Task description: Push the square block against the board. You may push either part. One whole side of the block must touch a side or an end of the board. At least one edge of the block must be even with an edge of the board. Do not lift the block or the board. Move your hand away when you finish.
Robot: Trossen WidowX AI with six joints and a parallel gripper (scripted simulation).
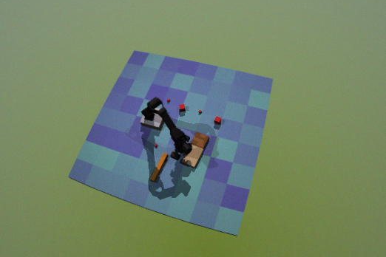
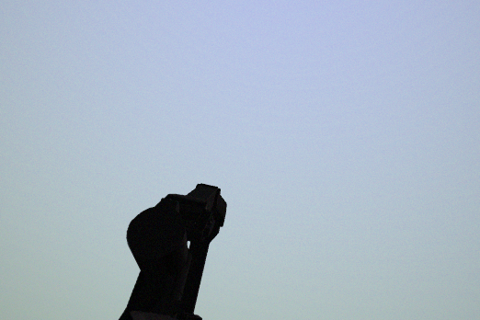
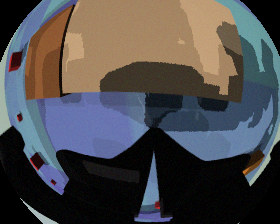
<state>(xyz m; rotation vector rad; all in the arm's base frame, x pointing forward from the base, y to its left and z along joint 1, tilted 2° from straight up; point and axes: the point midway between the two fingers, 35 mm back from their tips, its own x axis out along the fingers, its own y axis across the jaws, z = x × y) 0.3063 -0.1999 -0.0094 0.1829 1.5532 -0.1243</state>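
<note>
Now: gripper tip 110 mm short of the dark brown square block, 110 mm to the right of it and 10 mm below it. Round my gripper tip: thin red stick 100 mm behind, 140 mm to the left; then tan block 90 mm ahead, 20 mm to the right, 10 mm above; then long orange board 120 mm behind, 160 mm to the right, 10 mm above.
</note>
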